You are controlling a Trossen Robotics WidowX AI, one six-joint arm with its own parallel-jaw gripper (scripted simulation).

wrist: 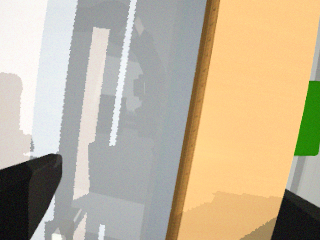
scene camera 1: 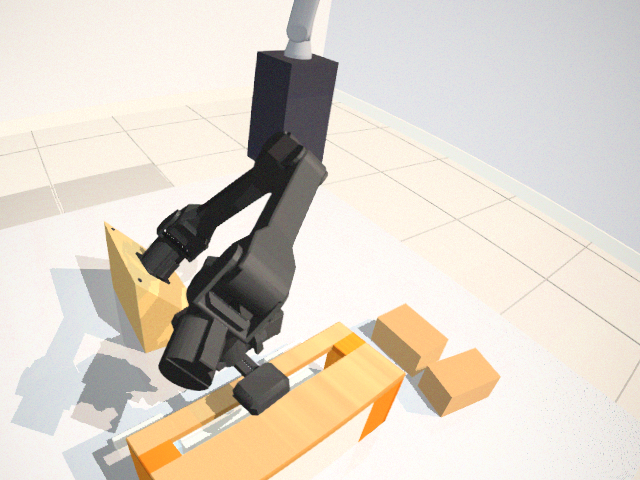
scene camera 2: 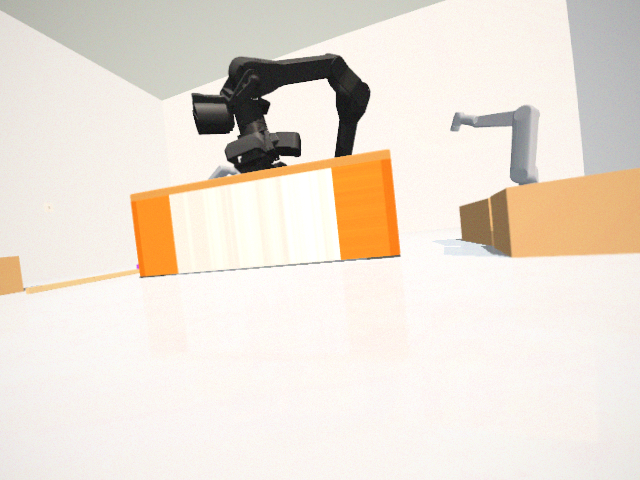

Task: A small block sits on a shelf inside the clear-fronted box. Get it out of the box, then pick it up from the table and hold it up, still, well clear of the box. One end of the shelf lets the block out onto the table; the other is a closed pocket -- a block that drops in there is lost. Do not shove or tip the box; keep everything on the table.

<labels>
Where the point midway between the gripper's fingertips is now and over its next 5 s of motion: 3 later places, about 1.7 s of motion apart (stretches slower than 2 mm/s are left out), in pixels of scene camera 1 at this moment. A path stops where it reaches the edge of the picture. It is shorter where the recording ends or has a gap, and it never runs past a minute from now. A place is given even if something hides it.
My gripper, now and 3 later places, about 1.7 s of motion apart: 235,386; 267,377; 259,367; 311,340
</labels>
